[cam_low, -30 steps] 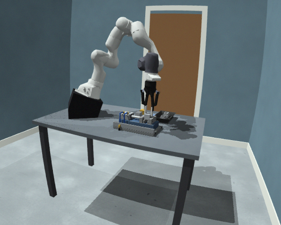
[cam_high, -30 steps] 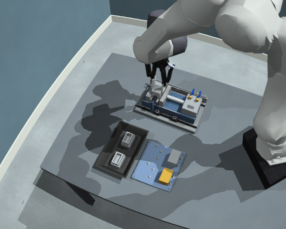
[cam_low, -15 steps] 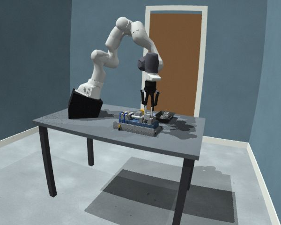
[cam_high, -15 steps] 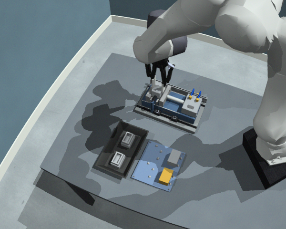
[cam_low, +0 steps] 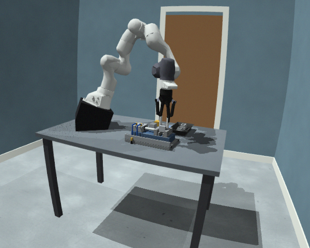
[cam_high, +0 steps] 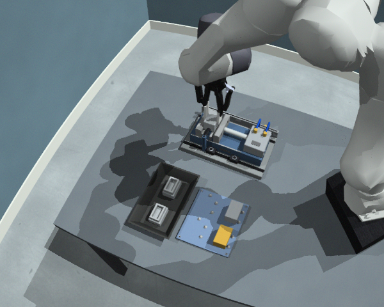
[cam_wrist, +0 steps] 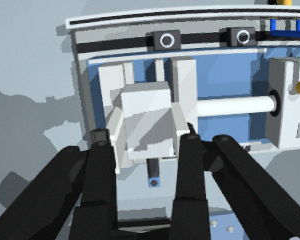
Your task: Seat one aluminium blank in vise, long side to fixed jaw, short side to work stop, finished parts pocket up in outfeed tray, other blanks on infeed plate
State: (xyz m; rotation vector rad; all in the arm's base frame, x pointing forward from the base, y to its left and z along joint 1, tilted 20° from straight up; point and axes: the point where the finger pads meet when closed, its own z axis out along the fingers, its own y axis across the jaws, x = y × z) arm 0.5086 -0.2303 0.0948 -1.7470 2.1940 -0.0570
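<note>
Now: the fixed jaw 30 mm ahead of my hand and 60 mm below it. The rest, counted from my hand: vise: 70 mm behind, 20 mm to the left, 100 mm below; vise hose block: 160 mm behind, 40 mm to the left, 60 mm below; moving jaw: 30 mm behind, 10 mm to the left, 60 mm below.
</note>
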